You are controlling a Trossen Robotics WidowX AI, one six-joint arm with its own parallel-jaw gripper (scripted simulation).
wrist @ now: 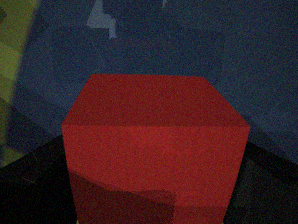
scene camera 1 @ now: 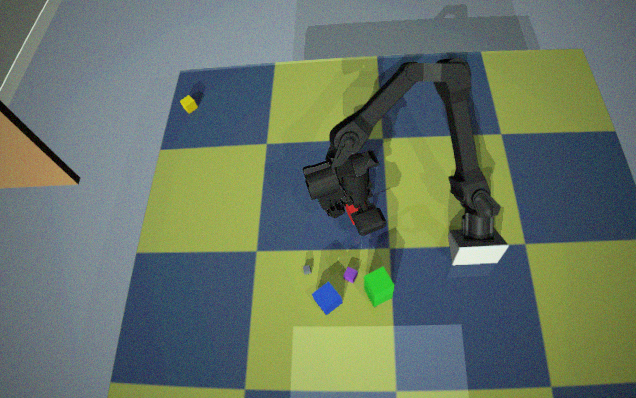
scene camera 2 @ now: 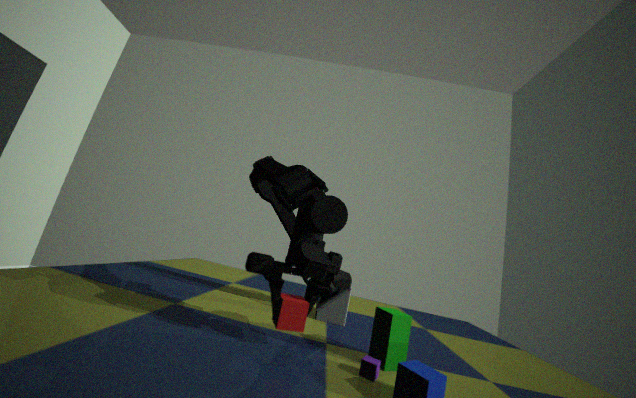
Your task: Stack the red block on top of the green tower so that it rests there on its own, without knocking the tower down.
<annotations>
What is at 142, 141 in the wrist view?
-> A red block.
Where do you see a red block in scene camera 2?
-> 292, 312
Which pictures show my gripper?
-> The wrist view, scene camera 1 and scene camera 2: all of them.
</annotations>
